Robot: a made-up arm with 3 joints. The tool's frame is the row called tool.
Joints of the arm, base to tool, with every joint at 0 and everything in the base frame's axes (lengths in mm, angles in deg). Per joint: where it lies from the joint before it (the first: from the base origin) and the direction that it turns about. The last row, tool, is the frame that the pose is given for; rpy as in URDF.
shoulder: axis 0.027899 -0.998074 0.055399 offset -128 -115 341
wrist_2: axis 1 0 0 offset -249 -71 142
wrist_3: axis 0 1 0 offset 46 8 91
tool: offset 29 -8 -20 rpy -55.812 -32.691 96.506
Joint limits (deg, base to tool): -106..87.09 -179.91..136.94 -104.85..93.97
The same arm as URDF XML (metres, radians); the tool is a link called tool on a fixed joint. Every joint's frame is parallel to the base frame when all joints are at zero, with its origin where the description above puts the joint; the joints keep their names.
<robot name="arm">
  <joint name="tool_joint" type="fixed">
    <parent link="link3"/>
    <child link="tool"/>
    <origin xyz="0.029 -0.008 -0.02" rpy="-0.9741 -0.5706 1.6843"/>
  </joint>
  <joint name="wrist_3" type="revolute">
    <parent link="link2"/>
    <child link="link3"/>
    <origin xyz="0.046 0.008 0.091" rpy="0 0 0"/>
    <axis xyz="0 1 0"/>
    <limit lower="-1.83" upper="1.6401"/>
  </joint>
  <joint name="wrist_2" type="revolute">
    <parent link="link1"/>
    <child link="link2"/>
    <origin xyz="-0.249 -0.071 0.142" rpy="0 0 0"/>
    <axis xyz="1 0 0"/>
    <limit lower="-3.14" upper="2.3901"/>
  </joint>
  <joint name="shoulder" type="revolute">
    <parent link="base_link"/>
    <child link="link1"/>
    <origin xyz="-0.128 -0.115 0.341" rpy="0 0 0"/>
    <axis xyz="0.027899 -0.998074 0.055399"/>
    <limit lower="-1.85" upper="1.52"/>
  </joint>
  <link name="base_link"/>
  <link name="link1"/>
  <link name="link2"/>
  <link name="link3"/>
  <link name="tool"/>
</robot>

